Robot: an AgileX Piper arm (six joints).
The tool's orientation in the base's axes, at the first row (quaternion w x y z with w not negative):
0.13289 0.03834 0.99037 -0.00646
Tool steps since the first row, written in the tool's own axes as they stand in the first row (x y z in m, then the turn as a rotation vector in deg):
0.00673 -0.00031 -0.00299 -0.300 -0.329 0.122
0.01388 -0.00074 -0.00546 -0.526 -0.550 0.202
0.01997 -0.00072 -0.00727 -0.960 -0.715 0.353
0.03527 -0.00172 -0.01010 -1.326 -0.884 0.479
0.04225 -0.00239 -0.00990 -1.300 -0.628 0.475
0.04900 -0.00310 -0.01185 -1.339 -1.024 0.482
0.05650 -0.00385 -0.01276 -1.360 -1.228 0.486
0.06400 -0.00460 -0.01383 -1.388 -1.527 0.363
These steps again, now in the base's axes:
-0.00728 0.00026 0.00111 0.295 -0.353 -0.038
-0.01484 0.00042 0.00161 0.516 -0.592 -0.055
-0.02117 0.00093 0.00175 0.960 -0.792 -0.085
-0.03671 0.00114 0.00045 1.332 -0.991 -0.110
-0.04342 0.00098 -0.00159 1.326 -0.734 -0.114
-0.05048 0.00082 -0.00148 1.335 -1.131 -0.109
-0.05799 0.00065 -0.00258 1.340 -1.336 -0.107
-0.06554 0.00048 -0.00353 1.312 -1.634 0.020

